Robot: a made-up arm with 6 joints.
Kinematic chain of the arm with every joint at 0, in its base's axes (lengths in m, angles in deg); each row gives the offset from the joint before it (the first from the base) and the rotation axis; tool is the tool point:
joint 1: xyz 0 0 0.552 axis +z
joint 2: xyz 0.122 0 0 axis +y
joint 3: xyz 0 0 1.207 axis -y
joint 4: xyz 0 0 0.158 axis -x
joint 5: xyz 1.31 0 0 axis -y
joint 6: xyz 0.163 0 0 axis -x
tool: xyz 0 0 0
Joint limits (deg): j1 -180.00..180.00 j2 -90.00..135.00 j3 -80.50..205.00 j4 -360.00..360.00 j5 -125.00..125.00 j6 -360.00..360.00
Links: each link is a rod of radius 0.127 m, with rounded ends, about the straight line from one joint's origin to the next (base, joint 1, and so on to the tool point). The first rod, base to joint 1, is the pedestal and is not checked.
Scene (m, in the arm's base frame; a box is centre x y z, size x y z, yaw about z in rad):
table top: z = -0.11
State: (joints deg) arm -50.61 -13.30 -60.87 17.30 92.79 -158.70
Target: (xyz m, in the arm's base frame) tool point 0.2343 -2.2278 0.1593
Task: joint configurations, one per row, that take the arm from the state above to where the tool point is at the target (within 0.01 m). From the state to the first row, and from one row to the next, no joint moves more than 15 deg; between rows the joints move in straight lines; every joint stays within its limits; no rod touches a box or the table.
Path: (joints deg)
1: -56.32 -0.45 -49.22 16.50 89.77 -158.70
2: -62.03 12.40 -37.57 15.69 86.76 -158.70
3: -67.74 25.25 -25.92 14.89 83.74 -158.70
4: -73.45 38.10 -14.28 14.08 80.73 -158.70
5: -79.16 50.95 -2.63 13.28 77.71 -158.70
6: -84.86 63.80 9.02 12.47 74.70 -158.70

